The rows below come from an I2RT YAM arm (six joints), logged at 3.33 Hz.
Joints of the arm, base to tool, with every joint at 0 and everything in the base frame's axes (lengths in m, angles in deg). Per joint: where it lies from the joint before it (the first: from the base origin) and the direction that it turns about. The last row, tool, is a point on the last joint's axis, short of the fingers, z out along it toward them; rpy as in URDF.
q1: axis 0 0 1 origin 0 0 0.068
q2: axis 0 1 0 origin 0.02 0.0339 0.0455
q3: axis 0 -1 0 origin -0.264 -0.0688 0
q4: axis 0 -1 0 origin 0.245 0.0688 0.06
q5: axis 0 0 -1 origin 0.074 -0.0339 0.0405
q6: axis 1 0 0 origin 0.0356 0 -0.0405
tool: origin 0 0 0 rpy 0 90 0
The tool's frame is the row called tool.
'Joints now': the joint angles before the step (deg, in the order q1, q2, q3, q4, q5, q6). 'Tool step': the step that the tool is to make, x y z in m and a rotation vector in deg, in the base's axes. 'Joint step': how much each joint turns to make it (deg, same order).
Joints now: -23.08, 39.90, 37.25, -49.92, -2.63, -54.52
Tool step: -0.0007, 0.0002, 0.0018, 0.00, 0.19, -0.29
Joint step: 0.03, -0.02, 0.46, -0.64, 0.25, 0.21
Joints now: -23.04, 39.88, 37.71, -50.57, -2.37, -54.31
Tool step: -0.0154, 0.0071, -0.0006, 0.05, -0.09, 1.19
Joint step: 0.01, -4.65, -0.83, -3.79, -0.78, -0.89
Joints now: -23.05, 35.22, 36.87, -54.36, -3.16, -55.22
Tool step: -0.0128, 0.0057, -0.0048, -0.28, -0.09, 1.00
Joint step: -0.02, -4.27, -1.54, -2.59, -0.44, -0.95
